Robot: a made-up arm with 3 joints. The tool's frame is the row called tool. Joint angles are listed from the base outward.
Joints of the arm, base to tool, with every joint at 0 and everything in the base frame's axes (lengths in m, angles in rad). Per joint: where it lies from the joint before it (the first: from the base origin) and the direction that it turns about. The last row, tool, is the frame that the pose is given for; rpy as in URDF.
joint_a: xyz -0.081 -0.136 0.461 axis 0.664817 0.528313 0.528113
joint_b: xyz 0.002 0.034 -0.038 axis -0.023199 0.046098 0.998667
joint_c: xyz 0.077 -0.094 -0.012 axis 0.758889 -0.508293 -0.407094
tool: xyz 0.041 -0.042 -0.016 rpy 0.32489 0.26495 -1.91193
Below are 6 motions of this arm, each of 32 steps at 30 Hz.
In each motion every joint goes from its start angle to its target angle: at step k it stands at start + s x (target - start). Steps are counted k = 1, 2, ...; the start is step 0. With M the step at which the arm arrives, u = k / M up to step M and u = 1 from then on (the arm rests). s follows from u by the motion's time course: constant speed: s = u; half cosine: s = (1 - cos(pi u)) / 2; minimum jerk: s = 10 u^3 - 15 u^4 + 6 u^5.
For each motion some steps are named. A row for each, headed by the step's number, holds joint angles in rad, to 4 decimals.
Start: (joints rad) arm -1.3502 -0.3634 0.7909
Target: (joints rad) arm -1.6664 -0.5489 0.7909
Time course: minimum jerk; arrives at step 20
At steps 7, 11, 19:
7: -1.4246 -0.4070 0.7909
11: -1.5377 -0.4734 0.7909
19: -1.6660 -0.5487 0.7909

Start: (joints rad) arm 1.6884 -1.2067 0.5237
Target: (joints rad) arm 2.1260 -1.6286 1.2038
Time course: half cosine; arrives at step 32
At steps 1, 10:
1: 1.6895 -1.2077 0.5253
10: 1.7856 -1.3005 0.6748

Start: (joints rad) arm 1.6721 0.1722 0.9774
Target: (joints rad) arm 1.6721 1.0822 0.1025
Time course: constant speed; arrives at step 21
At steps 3, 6, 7, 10, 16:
3: 1.6721 0.3022 0.8524
6: 1.6721 0.4322 0.7274
7: 1.6721 0.4755 0.6858
10: 1.6721 0.6055 0.5608
16: 1.6721 0.8655 0.3108

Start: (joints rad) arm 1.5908 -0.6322 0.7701
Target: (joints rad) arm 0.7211 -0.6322 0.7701
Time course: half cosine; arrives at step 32
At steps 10, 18, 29, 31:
10: 1.3975 -0.6322 0.7701
18: 1.0711 -0.6322 0.7701
29: 0.7398 -0.6322 0.7701
31: 0.7232 -0.6322 0.7701

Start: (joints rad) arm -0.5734 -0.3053 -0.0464
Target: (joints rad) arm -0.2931 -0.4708 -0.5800
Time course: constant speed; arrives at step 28
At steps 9, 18, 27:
9: -0.4833 -0.3585 -0.2179
18: -0.3932 -0.4117 -0.3894
27: -0.3031 -0.4649 -0.5609

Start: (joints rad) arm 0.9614 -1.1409 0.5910
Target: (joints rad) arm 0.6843 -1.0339 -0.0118
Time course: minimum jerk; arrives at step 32
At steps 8, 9, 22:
8: 0.9327 -1.1298 0.5286
9: 0.9228 -1.1260 0.5071
22: 0.7342 -1.0532 0.0967

